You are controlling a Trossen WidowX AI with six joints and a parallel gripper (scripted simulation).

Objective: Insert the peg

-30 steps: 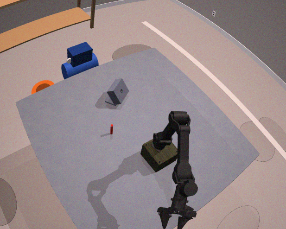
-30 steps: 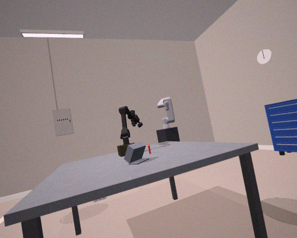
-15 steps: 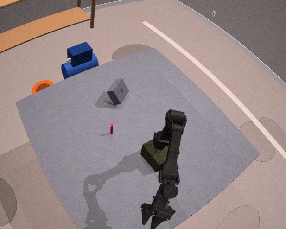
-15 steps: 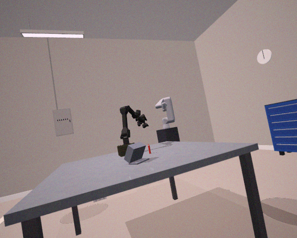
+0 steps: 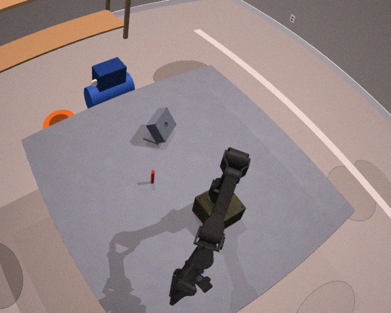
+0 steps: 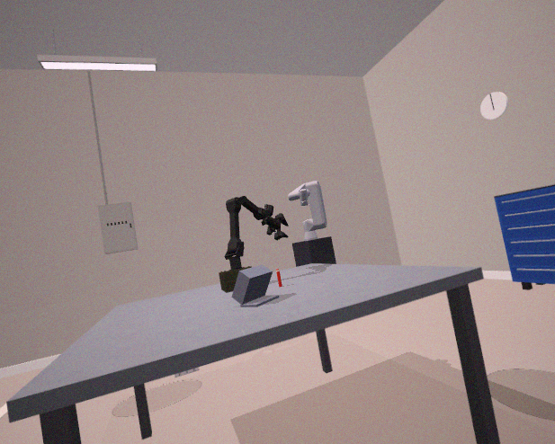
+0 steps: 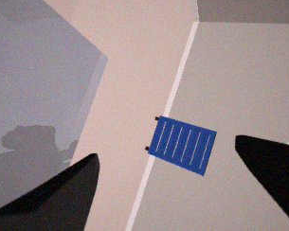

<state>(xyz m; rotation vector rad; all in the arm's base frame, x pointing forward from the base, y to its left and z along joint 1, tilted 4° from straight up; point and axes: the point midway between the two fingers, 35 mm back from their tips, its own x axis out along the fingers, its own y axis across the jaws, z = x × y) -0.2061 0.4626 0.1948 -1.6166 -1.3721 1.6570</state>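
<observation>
The peg lies 500 mm ahead of my gripper tip, 410 mm to the right of it and 200 mm below it. Also, from my gripper tip: grey sloped panel (680 mm ahead, 620 mm to the right, 190 mm below).
</observation>
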